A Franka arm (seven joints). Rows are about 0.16 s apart.
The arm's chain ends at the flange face. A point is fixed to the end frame.
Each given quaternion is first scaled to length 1.
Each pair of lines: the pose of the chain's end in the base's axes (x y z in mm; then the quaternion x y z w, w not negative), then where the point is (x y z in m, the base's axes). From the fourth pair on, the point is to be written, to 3 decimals.
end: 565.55 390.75 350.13 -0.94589 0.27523 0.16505 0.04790
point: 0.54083 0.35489 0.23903
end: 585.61 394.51 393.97 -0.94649 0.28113 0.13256 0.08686
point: 0.56934 0.36528 0.27942
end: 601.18 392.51 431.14 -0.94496 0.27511 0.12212 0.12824
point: 0.58992 0.37192 0.31413
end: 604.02 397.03 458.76 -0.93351 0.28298 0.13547 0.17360
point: 0.592 0.388 0.340
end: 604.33 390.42 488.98 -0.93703 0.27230 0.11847 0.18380
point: 0.597 0.382 0.370
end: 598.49 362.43 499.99 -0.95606 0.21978 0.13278 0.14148
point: 0.590 0.346 0.382
